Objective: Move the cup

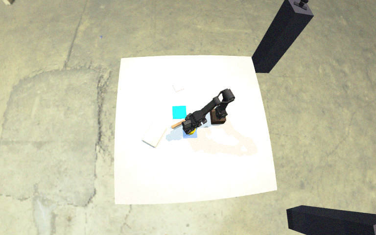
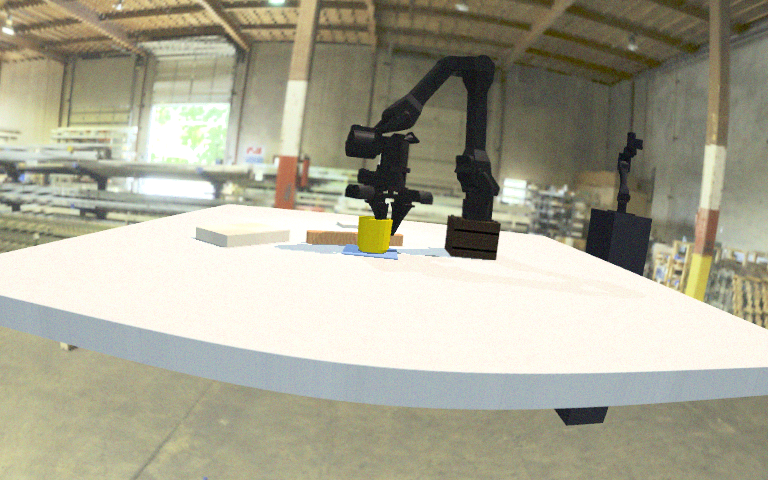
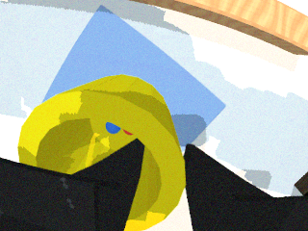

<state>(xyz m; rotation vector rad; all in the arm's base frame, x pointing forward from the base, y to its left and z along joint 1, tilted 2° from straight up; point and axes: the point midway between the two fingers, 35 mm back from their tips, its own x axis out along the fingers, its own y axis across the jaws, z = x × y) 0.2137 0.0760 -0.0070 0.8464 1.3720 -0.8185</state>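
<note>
My gripper tip is 5 cm above the pale blue pad, 3 cm short of it and 1 cm to the right of it. Also, from my gripper tip: cyan pad: 15 cm to the right, 10 cm ahead, 5 cm below; yellow cup: 2 cm ahead, 1 cm to the left; wooden bar: 7 cm to the right, 6 cm ahead, 3 cm below.
</note>
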